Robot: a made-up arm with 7 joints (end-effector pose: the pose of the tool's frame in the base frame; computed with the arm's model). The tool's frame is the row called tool.
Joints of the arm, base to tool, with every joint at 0 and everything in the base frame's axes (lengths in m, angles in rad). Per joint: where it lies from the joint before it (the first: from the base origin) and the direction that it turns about. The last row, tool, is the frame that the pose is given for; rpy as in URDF.
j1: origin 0.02 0.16 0.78 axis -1 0 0
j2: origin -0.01 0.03 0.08 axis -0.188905 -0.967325 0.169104
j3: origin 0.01 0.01 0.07 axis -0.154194 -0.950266 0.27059
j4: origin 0.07 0.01 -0.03 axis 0 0 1
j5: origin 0.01 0.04 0 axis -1 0 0
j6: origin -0.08 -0.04 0.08 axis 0 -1 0
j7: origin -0.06 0.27 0.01 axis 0 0 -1
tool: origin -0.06 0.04 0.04 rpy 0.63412 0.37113 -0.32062
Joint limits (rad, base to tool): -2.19..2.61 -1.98..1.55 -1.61..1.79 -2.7..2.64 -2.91..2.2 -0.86..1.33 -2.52..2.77
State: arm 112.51 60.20 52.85 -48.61 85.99 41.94 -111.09
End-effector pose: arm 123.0 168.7 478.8 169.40 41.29 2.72
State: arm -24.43 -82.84 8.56 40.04 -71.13 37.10 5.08
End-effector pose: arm 249.2 -49.7 984.2 130.70 89.52 -74.72
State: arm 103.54 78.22 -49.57 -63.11 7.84 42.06 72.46
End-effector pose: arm 219.3 330.4 390.2 30.63 -128.53 15.66
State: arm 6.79 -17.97 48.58 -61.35 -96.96 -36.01 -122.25
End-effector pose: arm -94.2 227.2 965.4 30.89 -60.35 117.43
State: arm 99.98 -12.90 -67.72 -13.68 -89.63 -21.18 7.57
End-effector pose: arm 213.3 489.1 829.1 58.51 -34.46 -93.19
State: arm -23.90 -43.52 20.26 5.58 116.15 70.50 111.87
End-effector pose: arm -98.9 280.0 674.2 59.93 -60.28 -19.05
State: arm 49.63 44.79 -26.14 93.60 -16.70 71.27 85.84
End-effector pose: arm -281.2 250.8 965.7 54.34 22.28 -15.54
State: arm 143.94 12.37 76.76 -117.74 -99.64 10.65 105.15
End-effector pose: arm -231.4 93.5 607.0 87.56 31.75 -38.99
